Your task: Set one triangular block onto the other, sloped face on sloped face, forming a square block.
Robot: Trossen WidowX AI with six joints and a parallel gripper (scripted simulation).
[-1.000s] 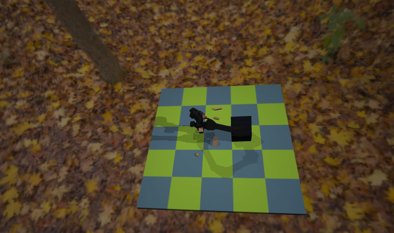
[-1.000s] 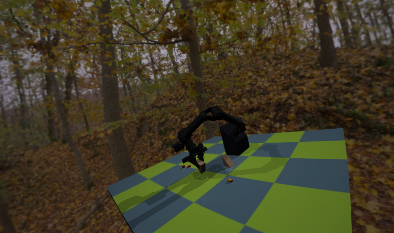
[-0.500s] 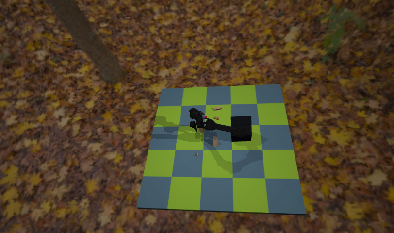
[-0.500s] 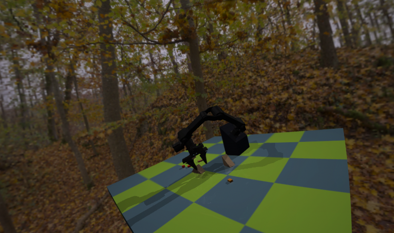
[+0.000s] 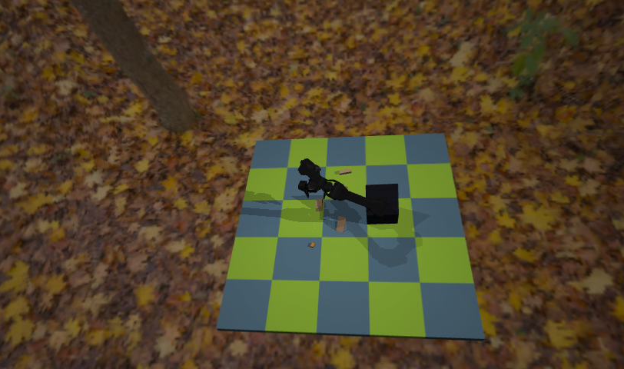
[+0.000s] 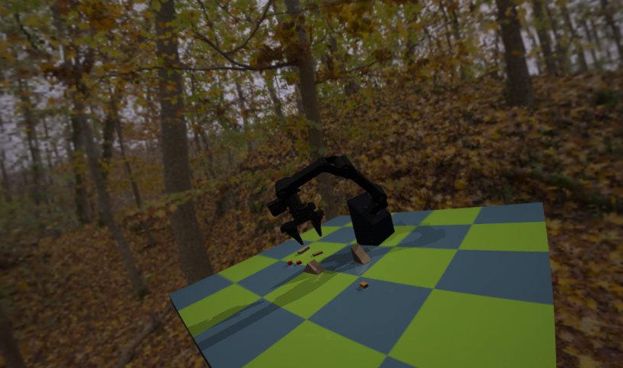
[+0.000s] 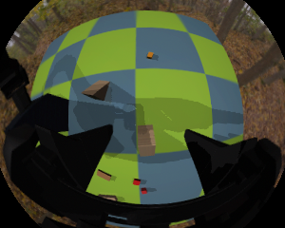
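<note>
My gripper tip is 50 mm to the left of the triangular block and 120 mm above it. The rest, counted from my gripper tip: small orange cube 10 mm ahead, 230 mm to the left, 140 mm below.
</note>
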